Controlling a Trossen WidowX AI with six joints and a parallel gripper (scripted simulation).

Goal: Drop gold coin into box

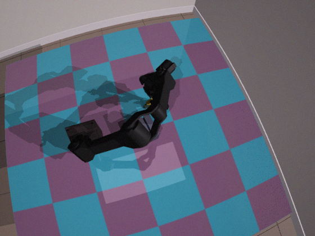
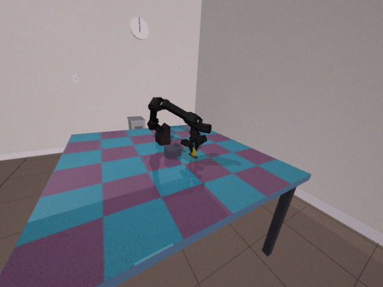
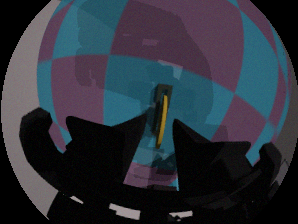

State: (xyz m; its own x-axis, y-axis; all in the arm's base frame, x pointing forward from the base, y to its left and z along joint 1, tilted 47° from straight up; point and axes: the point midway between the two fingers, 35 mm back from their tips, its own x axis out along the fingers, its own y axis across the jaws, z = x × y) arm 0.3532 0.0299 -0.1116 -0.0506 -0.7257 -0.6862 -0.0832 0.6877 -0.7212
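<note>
My gripper tip is now right at the gold coin.
</note>
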